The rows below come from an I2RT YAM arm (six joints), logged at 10 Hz.
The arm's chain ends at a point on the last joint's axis. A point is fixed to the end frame.
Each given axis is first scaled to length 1.
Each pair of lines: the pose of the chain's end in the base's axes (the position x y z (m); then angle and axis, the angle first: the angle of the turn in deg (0 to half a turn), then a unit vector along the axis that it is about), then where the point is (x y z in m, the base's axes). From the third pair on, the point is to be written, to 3 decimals.
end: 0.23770, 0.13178, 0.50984, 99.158, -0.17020, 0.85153, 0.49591
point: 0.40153 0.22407 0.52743
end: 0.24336, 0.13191, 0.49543, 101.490, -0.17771, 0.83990, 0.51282
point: 0.40303 0.23166 0.51035
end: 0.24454, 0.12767, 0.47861, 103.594, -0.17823, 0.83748, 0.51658
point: 0.402 0.231 0.489
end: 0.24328, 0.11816, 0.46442, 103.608, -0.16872, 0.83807, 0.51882
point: 0.402 0.220 0.475
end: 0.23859, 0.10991, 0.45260, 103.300, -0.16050, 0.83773, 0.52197
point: 0.398 0.211 0.464
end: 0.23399, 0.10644, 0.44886, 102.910, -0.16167, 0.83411, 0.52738
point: 0.393 0.208 0.462
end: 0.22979, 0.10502, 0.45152, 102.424, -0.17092, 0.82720, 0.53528
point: 0.387 0.208 0.468
